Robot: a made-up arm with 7 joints. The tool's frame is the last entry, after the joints.
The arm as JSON. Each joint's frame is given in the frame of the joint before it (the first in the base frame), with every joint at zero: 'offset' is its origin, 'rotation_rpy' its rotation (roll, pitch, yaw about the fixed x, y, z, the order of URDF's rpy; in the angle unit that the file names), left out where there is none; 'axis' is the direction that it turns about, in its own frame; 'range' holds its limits. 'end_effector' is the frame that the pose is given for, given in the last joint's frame.
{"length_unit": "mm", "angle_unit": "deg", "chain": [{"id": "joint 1", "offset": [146.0, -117.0, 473.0], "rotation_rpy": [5.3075, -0.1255, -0.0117], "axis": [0.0, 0.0, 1.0], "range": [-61.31, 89.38]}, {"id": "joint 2", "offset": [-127.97, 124.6, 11.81], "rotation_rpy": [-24.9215, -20.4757, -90.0], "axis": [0.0, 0.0, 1.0], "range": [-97.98, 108.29]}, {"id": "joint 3", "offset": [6.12, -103.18, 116.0], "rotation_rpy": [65.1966, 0.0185, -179.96], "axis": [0.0, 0.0, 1.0], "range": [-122.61, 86.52]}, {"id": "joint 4", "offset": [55.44, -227.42, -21.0], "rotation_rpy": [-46.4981, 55.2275, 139.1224], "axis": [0.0, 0.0, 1.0], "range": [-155.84, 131.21]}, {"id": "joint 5", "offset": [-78.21, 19.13, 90.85], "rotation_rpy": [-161.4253, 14.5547, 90.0], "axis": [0.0, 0.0, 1.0], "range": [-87.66, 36.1]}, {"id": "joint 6", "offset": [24.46, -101.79, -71.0], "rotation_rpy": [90.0, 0.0, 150.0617], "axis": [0.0, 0.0, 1.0], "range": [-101.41, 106.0]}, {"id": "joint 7", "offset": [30.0, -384.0, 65.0], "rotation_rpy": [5.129, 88.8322, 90.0], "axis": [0.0, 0.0, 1.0], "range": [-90.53, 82.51]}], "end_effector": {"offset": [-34.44, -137.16, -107.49], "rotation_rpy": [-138.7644, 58.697, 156.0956]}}
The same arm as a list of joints. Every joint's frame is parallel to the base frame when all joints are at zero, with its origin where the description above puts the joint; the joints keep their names.
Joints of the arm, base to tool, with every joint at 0 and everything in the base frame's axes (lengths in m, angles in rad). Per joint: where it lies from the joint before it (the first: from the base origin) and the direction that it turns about. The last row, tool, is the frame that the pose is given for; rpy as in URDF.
joint 1: axis -0.0022 -0.092501 0.99571 xyz 0.1460 -0.1170 0.4730
joint 2: axis 0.419506 0.237203 0.876213 xyz -0.1280 0.1230 0.0230
joint 3: axis 1 0 0 xyz -0.0450 0.0330 0.1450
joint 4: axis 0.392595 -0.917489 0.063899 xyz -0.0210 -0.0060 -0.2340
joint 5: axis 0 1 0 xyz 0.0920 -0.0630 -0.0480
joint 6: axis -1 0 0 xyz 0.0760 -0.0710 -0.0720
joint 7: axis -0.0203 0.995789 0.089399 xyz -0.0650 -0.3840 0.0300
tool: xyz -0.0320 -0.1200 0.1270 rpy -0.5344 0.2901 -2.0691
Joint limits (rad, base to tool): -1.0701..1.5600 -1.7101..1.8900 -2.1399..1.5101 -2.7199..2.2900 -1.5300..0.6301 -1.7699..1.8500 -1.5800..1.4401

